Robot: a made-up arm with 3 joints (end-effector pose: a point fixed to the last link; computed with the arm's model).
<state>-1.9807 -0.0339 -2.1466</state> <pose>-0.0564 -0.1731 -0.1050 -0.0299 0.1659 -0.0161</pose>
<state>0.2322 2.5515 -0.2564</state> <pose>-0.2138 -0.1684 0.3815 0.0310 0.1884 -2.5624</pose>
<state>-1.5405 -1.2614 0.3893</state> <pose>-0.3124 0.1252 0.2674 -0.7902 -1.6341 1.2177</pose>
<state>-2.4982 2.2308 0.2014</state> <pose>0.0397 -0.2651 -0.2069 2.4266 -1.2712 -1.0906</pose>
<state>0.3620 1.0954 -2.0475</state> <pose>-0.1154 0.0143 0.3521 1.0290 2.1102 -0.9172</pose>
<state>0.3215 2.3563 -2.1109</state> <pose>0.0802 0.0673 0.2918 2.0905 1.0409 -1.6771</pose>
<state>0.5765 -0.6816 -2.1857</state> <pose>-0.0325 -0.2693 0.3780 -0.6814 2.6187 0.6557</pose>
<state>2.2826 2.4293 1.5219</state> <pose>0.5116 -0.1241 -0.0594 -2.3250 0.3396 0.8002</pose>
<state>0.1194 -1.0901 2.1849</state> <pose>0.0561 -0.1761 0.6979 1.1775 -1.8253 0.5239</pose>
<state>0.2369 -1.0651 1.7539</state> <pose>0.1675 -0.0856 0.6815 0.9774 -1.3596 0.6339</pose>
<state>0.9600 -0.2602 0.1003</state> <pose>0.3257 -0.0999 0.1227 0.1357 0.8547 0.2315</pose>
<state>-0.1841 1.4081 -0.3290</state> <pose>-0.1004 -0.3157 0.2961 0.3576 0.1201 -1.3630</pose>
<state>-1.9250 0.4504 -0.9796</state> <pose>-0.0620 -0.1929 0.1323 0.4641 -0.9289 -0.0553</pose>
